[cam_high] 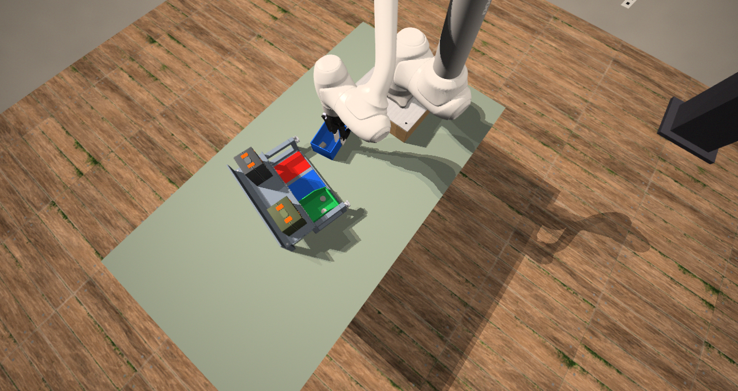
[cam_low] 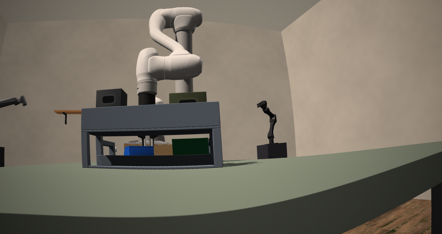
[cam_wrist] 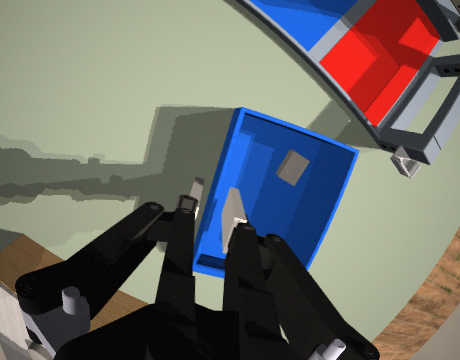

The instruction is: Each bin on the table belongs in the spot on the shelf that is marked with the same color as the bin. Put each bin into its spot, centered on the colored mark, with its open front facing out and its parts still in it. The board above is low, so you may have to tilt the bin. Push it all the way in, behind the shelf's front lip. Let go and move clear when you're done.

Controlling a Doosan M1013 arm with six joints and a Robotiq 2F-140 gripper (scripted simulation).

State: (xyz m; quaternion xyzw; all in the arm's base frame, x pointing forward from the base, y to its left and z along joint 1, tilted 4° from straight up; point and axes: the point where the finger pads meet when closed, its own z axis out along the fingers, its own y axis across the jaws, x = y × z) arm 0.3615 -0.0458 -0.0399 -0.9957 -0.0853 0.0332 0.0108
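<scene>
The blue bin is 50 mm to the right of my hand and 40 mm below it. The rest, counted from my hand: black box: 330 mm ahead, 140 mm to the right, 90 mm above; olive box: 390 mm ahead, 90 mm to the left, 70 mm above; green bin: 290 mm ahead, 110 mm to the left, 30 mm below.
</scene>
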